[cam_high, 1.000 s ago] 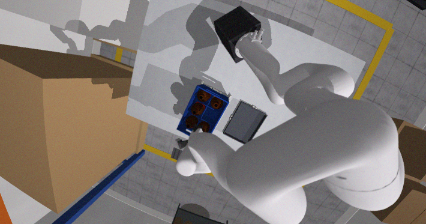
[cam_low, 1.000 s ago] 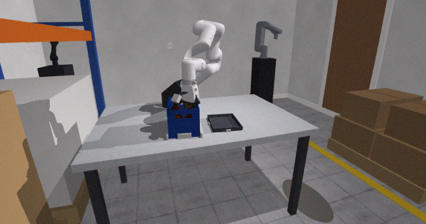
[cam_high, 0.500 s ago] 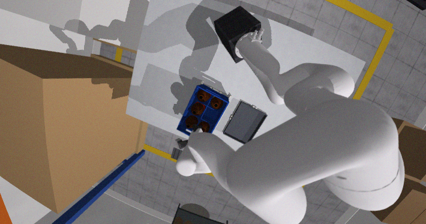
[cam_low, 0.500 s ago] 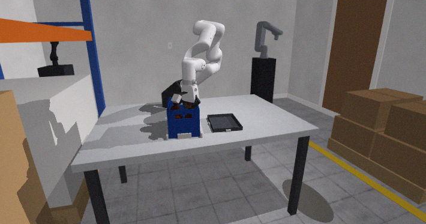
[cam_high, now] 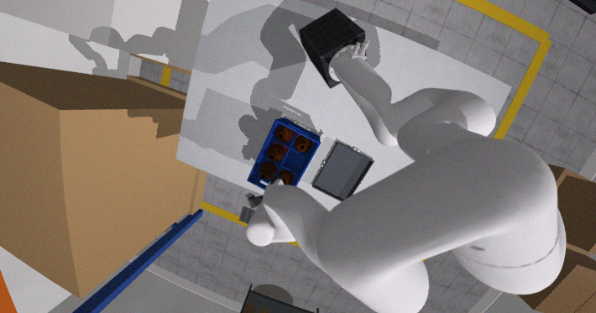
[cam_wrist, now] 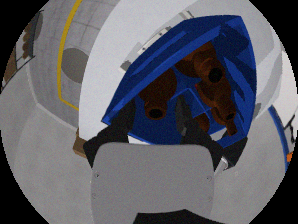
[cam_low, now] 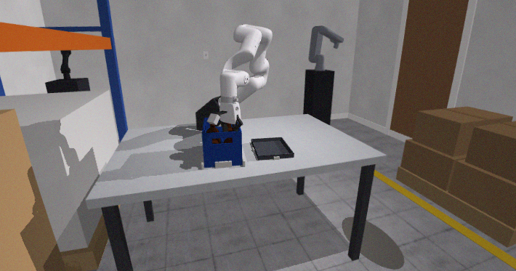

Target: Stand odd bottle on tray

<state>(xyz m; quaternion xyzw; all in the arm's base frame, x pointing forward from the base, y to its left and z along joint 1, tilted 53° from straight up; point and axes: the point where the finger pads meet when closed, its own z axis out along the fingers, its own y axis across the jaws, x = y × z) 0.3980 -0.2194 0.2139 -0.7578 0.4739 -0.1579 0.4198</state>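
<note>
The glass bottle lies 19 cm behind my hand, 7 cm to the right of it and 7 cm below it. Round my hand: blue crate 9 cm behind, 3 cm to the right, 7 cm below; then dark tray 10 cm behind, 24 cm to the left, 15 cm below.
</note>
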